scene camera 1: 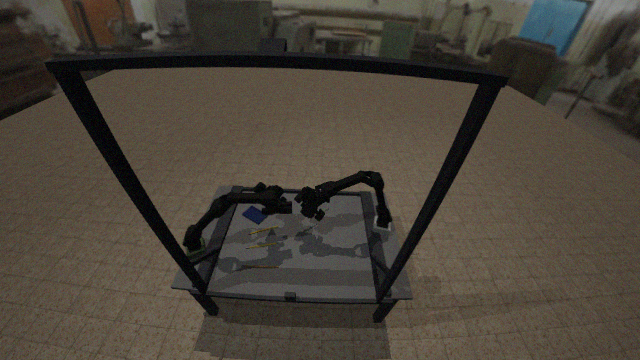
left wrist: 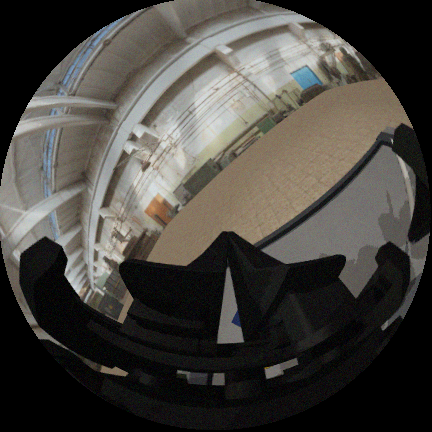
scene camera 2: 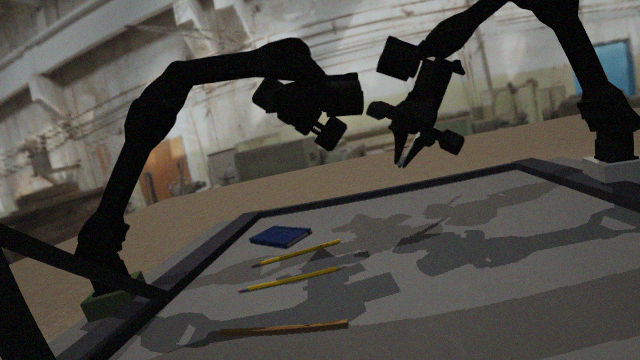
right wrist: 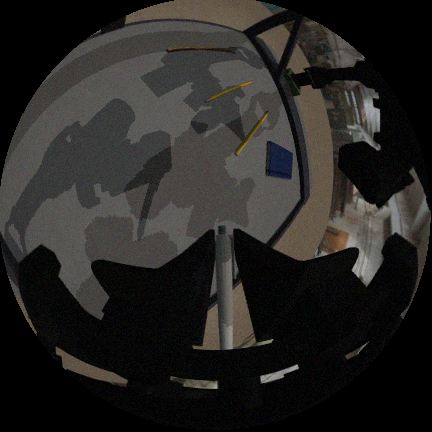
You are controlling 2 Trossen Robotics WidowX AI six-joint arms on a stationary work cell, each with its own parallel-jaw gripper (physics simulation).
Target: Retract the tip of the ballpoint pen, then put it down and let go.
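Frame: origin at the left arm's base, x ahead, y left, z up, level; metres.
Where they show: left gripper, fingertip midpoint: (scene camera 1: 269,185) (left wrist: 226,236) (right wrist: 377,205); right gripper, fingertip midpoint: (scene camera 2: 399,165) (right wrist: 223,234); left arm's base, link origin: (scene camera 1: 194,246) (right wrist: 295,80); right arm's base, link origin: (scene camera 1: 382,223) (scene camera 2: 615,158).
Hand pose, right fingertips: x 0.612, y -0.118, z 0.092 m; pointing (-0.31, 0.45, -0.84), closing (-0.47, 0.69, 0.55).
Note:
Each offset is from my right fingertips to the top centre of the thing. Level surfaces: height alone.
The ballpoint pen (right wrist: 225,295) is grey and white, with a dark end piece at the fingertips and its white part running back toward the palm in the right wrist view. Its far end is hidden, so its tip cannot be seen. My right gripper (scene camera 2: 401,165) (right wrist: 223,234) is shut on the pen and holds it well above the table, fingers pointing down. My left gripper (left wrist: 226,236) is shut with its fingertips together and nothing between them. It hangs above the table's back left part, to the left of the right gripper in both scene views.
A blue book {dx -0.231, dy +0.215, dz -0.120 m} (scene camera 1: 255,214) (scene camera 2: 280,236) (right wrist: 279,161) lies at the back left of the grey table {dz -0.133 m} (scene camera 1: 330,287). Two yellow pencils {dx -0.228, dy +0.078, dz -0.126 m} (scene camera 1: 264,230) {dx -0.266, dy -0.022, dz -0.124 m} (scene camera 2: 295,279) lie in front of it. A brown stick {dx -0.316, dy -0.144, dz -0.126 m} (scene camera 1: 261,266) (scene camera 2: 285,328) lies nearer the front. Dark frame posts (scene camera 1: 117,162) rise at the sides.

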